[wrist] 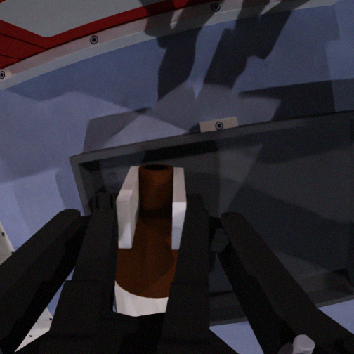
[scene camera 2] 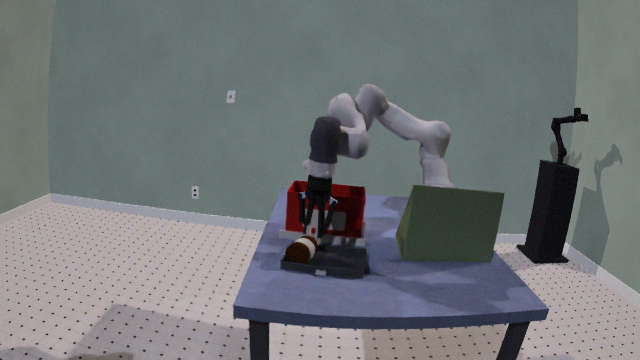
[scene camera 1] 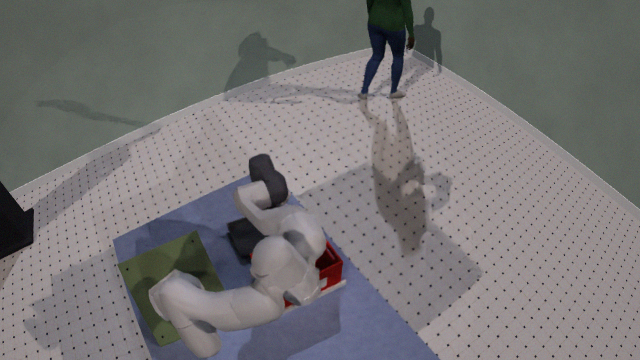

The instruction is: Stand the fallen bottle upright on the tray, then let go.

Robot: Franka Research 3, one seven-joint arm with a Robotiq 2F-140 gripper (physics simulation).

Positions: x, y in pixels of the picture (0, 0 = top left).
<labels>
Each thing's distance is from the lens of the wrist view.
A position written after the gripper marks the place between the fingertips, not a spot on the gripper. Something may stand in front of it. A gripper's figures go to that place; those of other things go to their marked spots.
gripper [wrist: 156, 184]: 0.22 m
brown bottle [wrist: 144, 272]: 0.20 m
</labels>
